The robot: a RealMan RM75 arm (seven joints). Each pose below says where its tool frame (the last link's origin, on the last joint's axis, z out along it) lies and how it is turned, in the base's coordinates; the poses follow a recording.
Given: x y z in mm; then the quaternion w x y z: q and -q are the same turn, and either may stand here.
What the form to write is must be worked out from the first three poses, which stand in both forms.
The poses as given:
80 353 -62 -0.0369 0.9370 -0.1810 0.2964
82 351 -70 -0.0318 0.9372 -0.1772 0.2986
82 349 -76 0.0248 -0.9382 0.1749 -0.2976
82 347 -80 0.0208 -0.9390 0.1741 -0.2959
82 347 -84 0.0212 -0.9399 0.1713 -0.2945
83 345 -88 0.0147 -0.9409 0.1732 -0.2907
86 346 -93 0.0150 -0.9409 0.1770 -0.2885
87 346 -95 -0.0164 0.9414 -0.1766 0.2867
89 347 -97 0.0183 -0.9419 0.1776 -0.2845
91 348 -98 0.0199 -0.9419 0.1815 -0.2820
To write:
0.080 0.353 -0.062 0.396 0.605 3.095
0.082 0.351 -0.070 0.391 0.608 3.085
0.082 0.349 -0.076 0.390 0.603 3.072
0.082 0.347 -0.080 0.391 0.598 3.064
0.082 0.347 -0.084 0.383 0.595 3.068
0.083 0.345 -0.088 0.391 0.585 3.054
0.086 0.346 -0.093 0.398 0.580 3.053
0.087 0.346 -0.095 0.396 0.577 3.057
0.089 0.347 -0.097 0.396 0.573 3.062
0.091 0.348 -0.098 0.403 0.569 3.065

